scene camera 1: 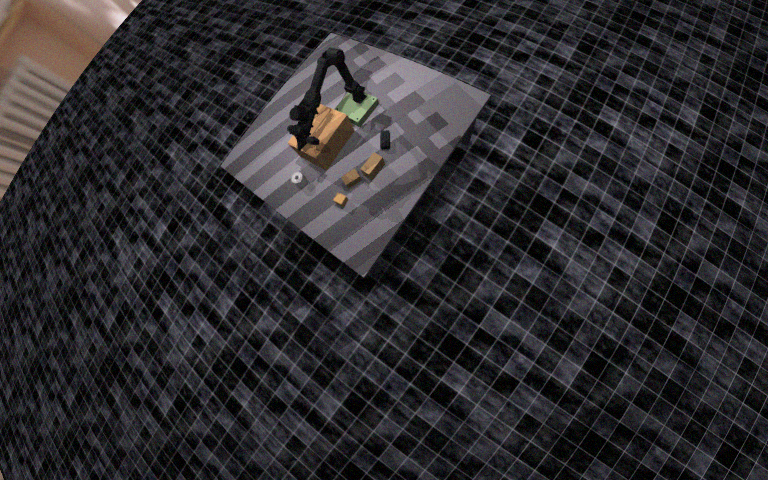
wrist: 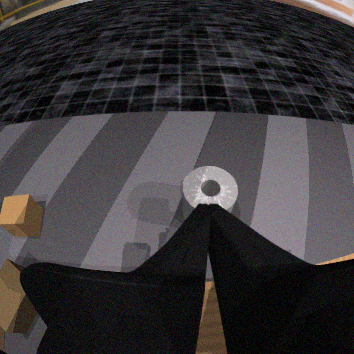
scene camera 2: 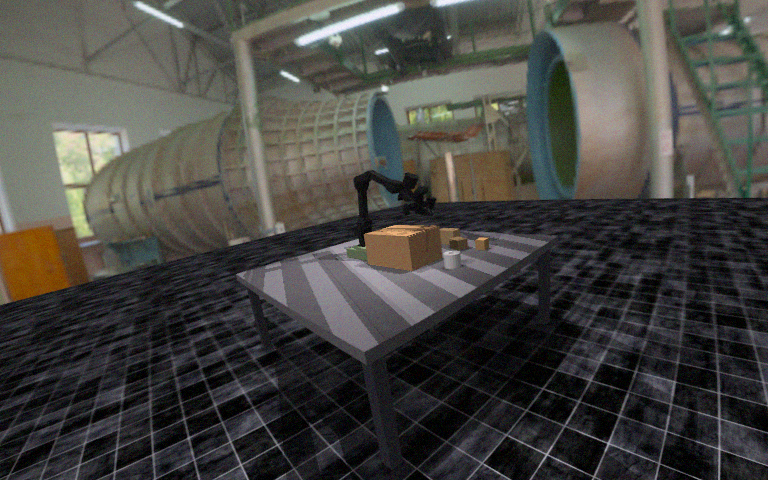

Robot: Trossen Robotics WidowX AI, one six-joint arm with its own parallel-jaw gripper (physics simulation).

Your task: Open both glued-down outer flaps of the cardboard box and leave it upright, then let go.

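Frame: origin at the arm's base, x right, y back, z down, level; metres.
Where they show: gripper, between the fingertips: [scene camera 1: 298, 150] [wrist: 206, 212] [scene camera 2: 432, 215]; arm's base, origin of its link: [scene camera 1: 359, 98].
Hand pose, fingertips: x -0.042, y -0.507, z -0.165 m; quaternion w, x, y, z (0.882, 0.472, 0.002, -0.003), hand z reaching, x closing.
Things, the pixels of their top centre, and the offset from my fingertips.
- brown cardboard box, centre of its top: [scene camera 2: 400, 229] [scene camera 1: 316, 128] dz +0.061, dx +0.052, dy +0.168 m
- white roll, centre of its top: [wrist: 210, 187] [scene camera 2: 451, 252] [scene camera 1: 296, 177] dz +0.156, dx +0.024, dy -0.112 m
- medium, centre of its top: [wrist: 4, 294] [scene camera 2: 458, 238] [scene camera 1: 350, 176] dz +0.167, dx -0.244, dy +0.063 m
- black object, centre of its top: [scene camera 1: 384, 138] dz +0.183, dx -0.256, dy +0.362 m
The brown cardboard box [scene camera 1: 338, 141] [scene camera 2: 389, 250] [wrist: 213, 325] stands upright on the table. In the scene views its top looks largely covered, with shadows across it. The exact state of each outer flap is hard to tell, as the arm hides part of the top in scene camera 1. My gripper [scene camera 1: 301, 147] [scene camera 2: 431, 211] [wrist: 206, 212] is shut and empty, raised above the box's end beside the white roll. In the wrist view a strip of cardboard shows between the finger bodies, and an orange-brown edge shows at the right.
A white roll [scene camera 1: 292, 180] [scene camera 2: 452, 260] [wrist: 226, 190] stands near the box. Three wooden blocks, one large [scene camera 1: 372, 165] [scene camera 2: 448, 233], one medium [scene camera 1: 351, 177] [scene camera 2: 458, 243], one small [scene camera 1: 339, 199] [scene camera 2: 481, 243] [wrist: 17, 215], and a black object [scene camera 1: 385, 139] lie beyond. A green plate [scene camera 1: 346, 110] is by the arm's base.
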